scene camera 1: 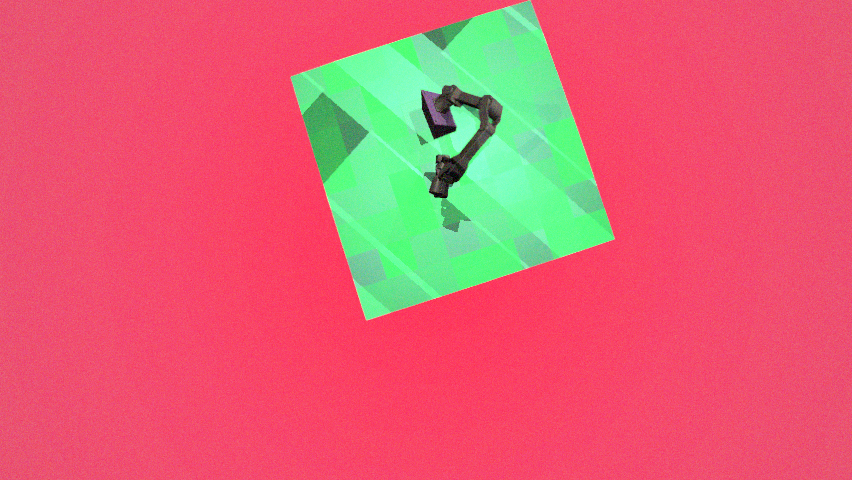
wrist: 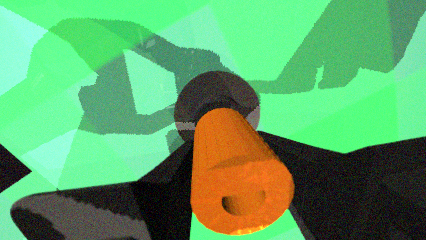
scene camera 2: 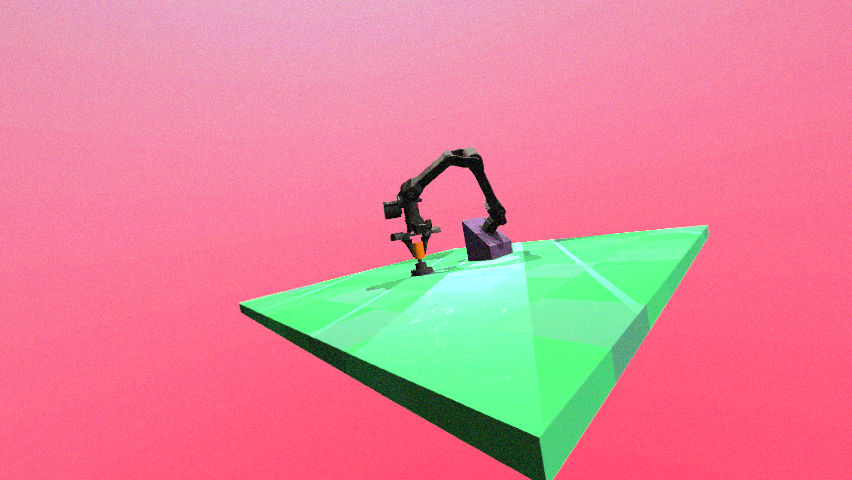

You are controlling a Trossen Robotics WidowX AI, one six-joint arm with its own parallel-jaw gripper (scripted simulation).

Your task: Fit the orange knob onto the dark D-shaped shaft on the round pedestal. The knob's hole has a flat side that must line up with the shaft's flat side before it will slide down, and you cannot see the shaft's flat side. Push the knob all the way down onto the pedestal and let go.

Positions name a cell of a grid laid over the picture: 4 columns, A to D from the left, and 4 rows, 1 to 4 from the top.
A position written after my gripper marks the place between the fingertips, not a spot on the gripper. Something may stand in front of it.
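Observation:
There is an orange knob (wrist: C3) that I can see, and a dark pedestal (wrist: B2) is visible as well. As for my own gripper (scene camera 2: B3), (wrist: C3), I see it too.

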